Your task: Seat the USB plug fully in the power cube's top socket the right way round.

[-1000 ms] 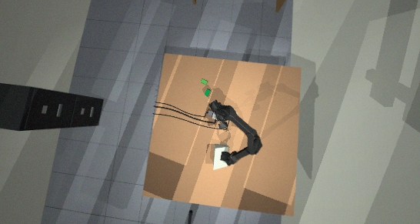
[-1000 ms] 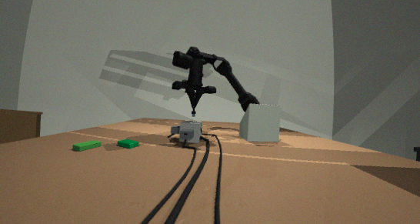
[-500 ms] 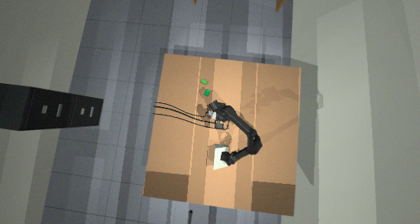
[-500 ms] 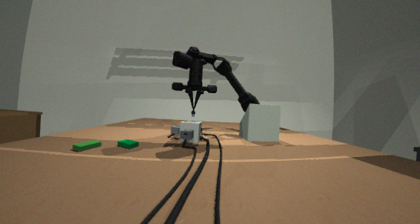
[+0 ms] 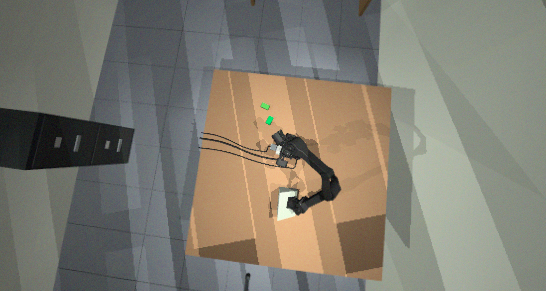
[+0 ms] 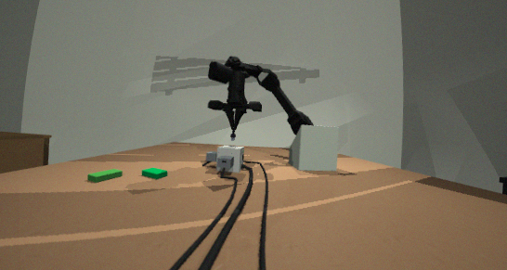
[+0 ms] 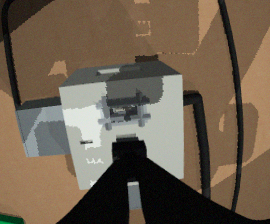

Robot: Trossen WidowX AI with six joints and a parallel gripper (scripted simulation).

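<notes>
Now: gripper tip 2 cm above the USB plug.
</notes>
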